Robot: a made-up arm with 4 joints.
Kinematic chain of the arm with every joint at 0, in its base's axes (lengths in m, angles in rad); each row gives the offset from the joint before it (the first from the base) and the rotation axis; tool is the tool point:
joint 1: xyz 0 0 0.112 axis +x
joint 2: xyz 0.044 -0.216 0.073 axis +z
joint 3: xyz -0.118 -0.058 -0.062 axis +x
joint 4: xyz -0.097 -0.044 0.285 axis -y
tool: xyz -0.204 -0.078 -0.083
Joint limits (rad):
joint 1: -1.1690..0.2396
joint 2: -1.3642..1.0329
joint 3: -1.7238..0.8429
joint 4: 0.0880..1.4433
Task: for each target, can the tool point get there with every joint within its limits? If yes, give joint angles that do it. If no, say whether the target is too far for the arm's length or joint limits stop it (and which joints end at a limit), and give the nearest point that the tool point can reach.
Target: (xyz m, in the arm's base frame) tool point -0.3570 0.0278 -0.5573
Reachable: no: joint limits stop it (at a limit: joint 1, joint 2, joint 3, joint 4) | nearest point -0.3112 0.0898 0.0096 | short by 0.572 m
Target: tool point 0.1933 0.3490 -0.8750
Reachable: no: too far | nearest point 0.0952 0.1797 -0.0463 | short by 0.851 m
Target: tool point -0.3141 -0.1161 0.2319
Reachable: yes | joints 0.1287 -0.7557 -0.1674 0.5789
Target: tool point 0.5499 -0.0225 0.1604
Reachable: no: joint limits stop it (at a limit: joint 1, joint 2, joint 3, joint 4) | nearest point 0.0995 0.1848 0.2637 | short by 0.506 m
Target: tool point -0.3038 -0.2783 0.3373
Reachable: yes | joints -0.1590 0.0877 -0.7820 0.4969
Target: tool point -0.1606 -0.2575 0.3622
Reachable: yes | joints -0.4460 -0.1355 -0.3406 1.3166
